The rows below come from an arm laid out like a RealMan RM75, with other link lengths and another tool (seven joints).
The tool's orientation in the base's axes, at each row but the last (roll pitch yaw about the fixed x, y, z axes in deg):
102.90 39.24 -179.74
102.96 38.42 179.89
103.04 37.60 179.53
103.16 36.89 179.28
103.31 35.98 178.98
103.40 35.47 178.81
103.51 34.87 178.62
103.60 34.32 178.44
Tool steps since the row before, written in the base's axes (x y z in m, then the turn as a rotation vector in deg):
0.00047 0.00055 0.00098 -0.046 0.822 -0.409
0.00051 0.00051 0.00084 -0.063 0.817 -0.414
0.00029 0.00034 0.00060 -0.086 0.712 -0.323
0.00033 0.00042 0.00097 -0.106 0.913 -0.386
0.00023 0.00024 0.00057 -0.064 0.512 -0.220
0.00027 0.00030 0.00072 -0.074 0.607 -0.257
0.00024 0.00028 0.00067 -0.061 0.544 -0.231
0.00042 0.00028 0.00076 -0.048 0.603 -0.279
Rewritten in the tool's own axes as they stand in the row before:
-0.00099 0.00057 0.00043 0.291 -0.099 0.866
-0.00092 0.00045 0.00042 0.308 -0.094 0.860
-0.00059 0.00037 0.00027 0.270 -0.034 0.738
-0.00084 0.00066 0.00028 0.326 -0.024 0.942
-0.00052 0.00038 0.00016 0.188 -0.014 0.528
-0.00063 0.00049 0.00020 0.220 -0.014 0.626
-0.00057 0.00047 0.00018 0.193 -0.016 0.562
-0.00077 0.00045 0.00019 0.210 -0.047 0.630

